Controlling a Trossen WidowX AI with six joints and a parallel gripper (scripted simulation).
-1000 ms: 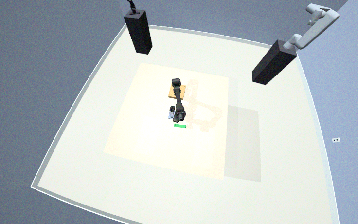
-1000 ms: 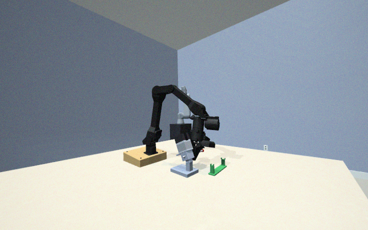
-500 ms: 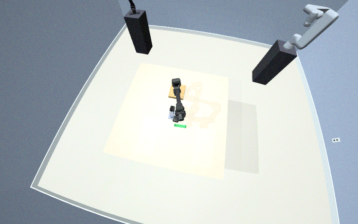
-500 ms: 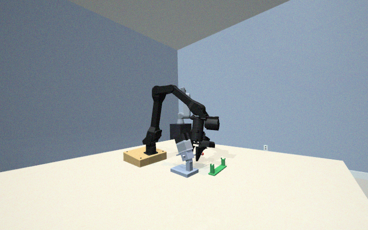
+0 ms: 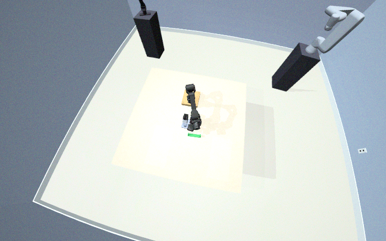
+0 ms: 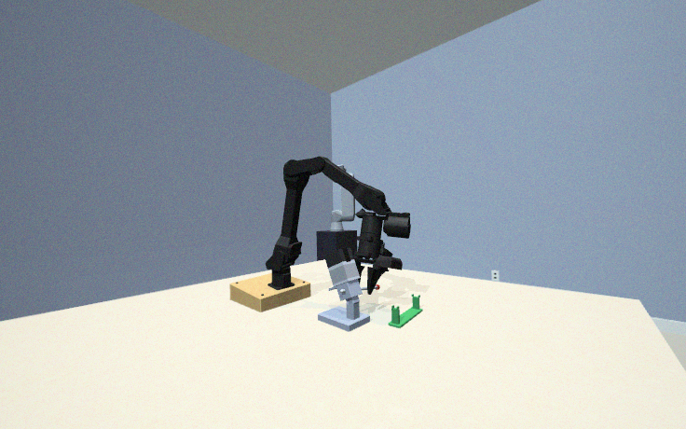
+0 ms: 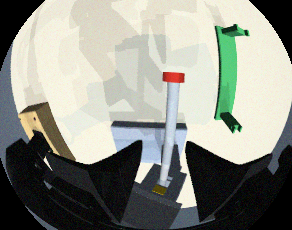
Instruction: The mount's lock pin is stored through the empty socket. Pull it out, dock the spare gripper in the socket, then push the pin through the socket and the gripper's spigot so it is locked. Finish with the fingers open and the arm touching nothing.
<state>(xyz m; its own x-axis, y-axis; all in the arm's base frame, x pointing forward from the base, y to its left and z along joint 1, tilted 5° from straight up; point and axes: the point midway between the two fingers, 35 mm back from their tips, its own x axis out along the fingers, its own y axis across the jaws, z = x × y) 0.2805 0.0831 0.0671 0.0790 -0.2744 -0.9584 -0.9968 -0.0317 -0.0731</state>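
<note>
My gripper tip is 10 mm past the grey mount, 50 mm to the left of it and 10 mm above it. The rest, counted from my gripper tip: green cradle (90 mm ahead, 70 mm to the left, 40 mm below); then spare gripper (10 mm behind, 60 mm to the right, 60 mm above).
</note>
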